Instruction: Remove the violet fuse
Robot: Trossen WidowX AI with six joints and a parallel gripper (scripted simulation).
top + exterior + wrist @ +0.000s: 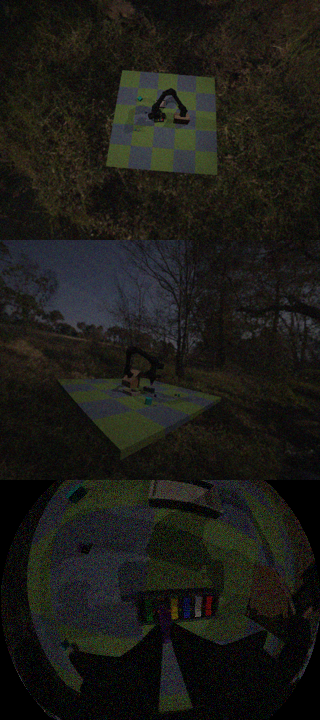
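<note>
Now: the pale tray 5 cm behind my gripper tip, 22 cm to the right of it and 9 cm below it. From my gripper tip the other things lie so: small dark violet bit: 14 cm ahead, 10 cm to the right, 8 cm below; teal cube: 22 cm ahead, 29 cm to the right, 7 cm below; violet fuse: 1 cm below.
</note>
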